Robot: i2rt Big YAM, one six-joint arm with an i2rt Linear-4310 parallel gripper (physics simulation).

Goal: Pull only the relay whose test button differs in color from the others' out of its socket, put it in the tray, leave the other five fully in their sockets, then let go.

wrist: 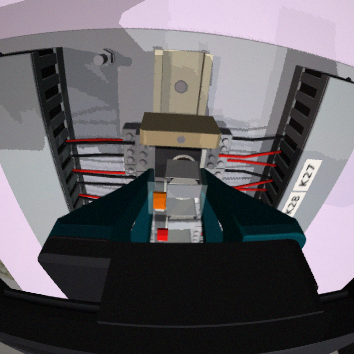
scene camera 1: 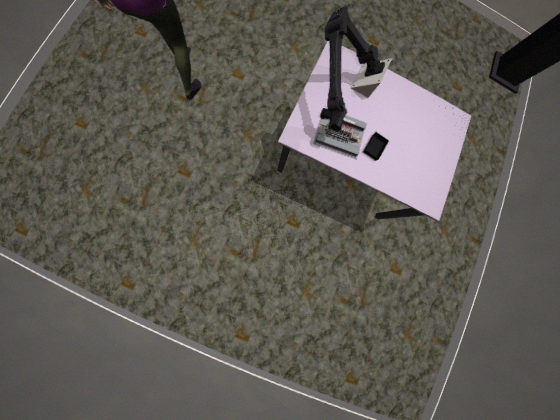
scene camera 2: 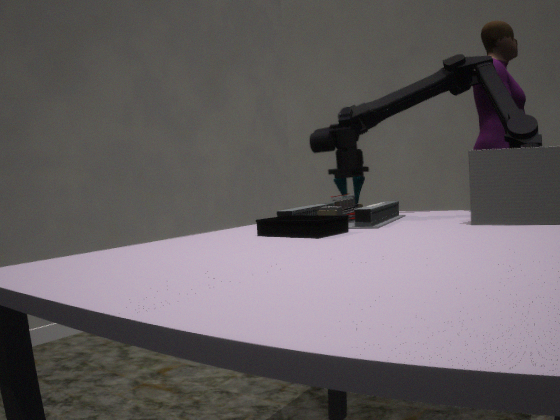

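Tan end bracket (wrist: 156, 128) and grey panel (wrist: 249, 81) are visible. My gripper is seen at (scene camera 2: 351, 204) and at (wrist: 176, 176).
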